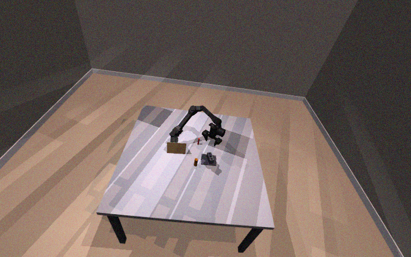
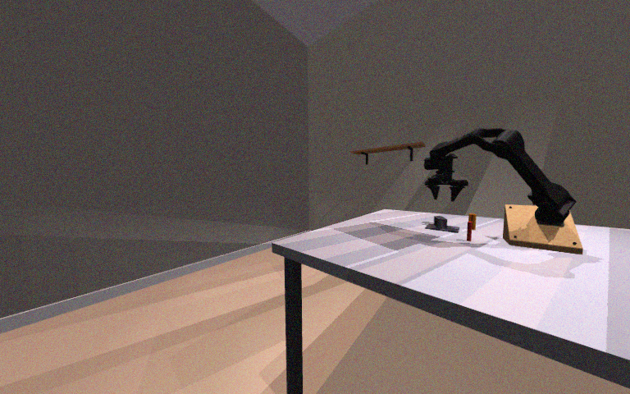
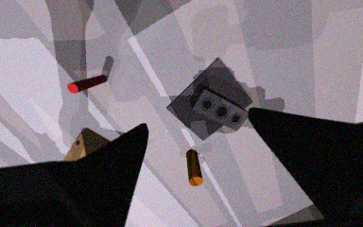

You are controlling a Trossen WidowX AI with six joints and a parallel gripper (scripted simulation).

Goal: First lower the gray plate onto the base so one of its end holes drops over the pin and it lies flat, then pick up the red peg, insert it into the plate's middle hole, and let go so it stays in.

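The red peg is 120 mm to the left of my gripper tip, 120 mm below it and 100 mm behind it. Also, from my gripper tip: gray base: 150 mm below, 50 mm to the right; orange cylinder: 140 mm to the right, 120 mm below, 120 mm behind; gray plate: 110 mm below, 70 mm to the right, 10 mm ahead.
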